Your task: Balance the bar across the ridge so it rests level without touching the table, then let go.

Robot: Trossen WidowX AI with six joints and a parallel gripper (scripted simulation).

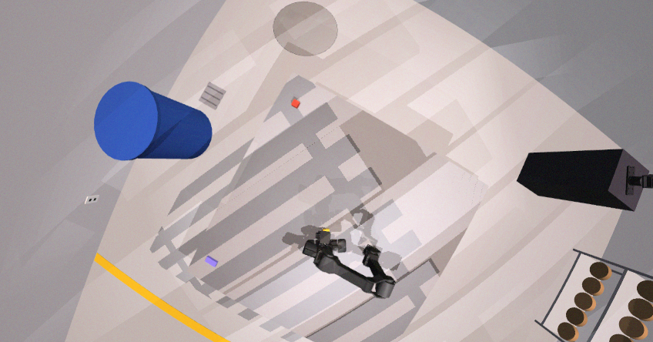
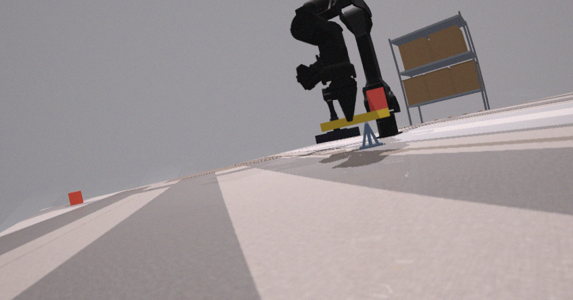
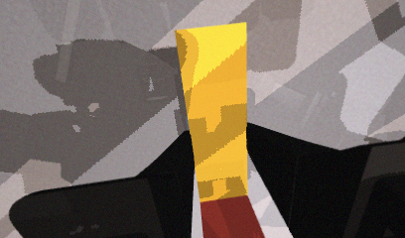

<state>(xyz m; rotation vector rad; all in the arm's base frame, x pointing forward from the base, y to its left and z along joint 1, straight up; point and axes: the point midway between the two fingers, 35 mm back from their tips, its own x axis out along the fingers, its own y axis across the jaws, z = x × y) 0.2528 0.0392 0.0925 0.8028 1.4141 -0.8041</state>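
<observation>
Right now the yellow bar is 3 cm to the left of my gripper tip, 2 cm behind it and 2 cm above it. Also, from my gripper tip: small red cube: 54 cm to the right, 49 cm ahead, 4 cm below; small purple block: 49 cm ahead, 46 cm to the left, 5 cm below.
</observation>
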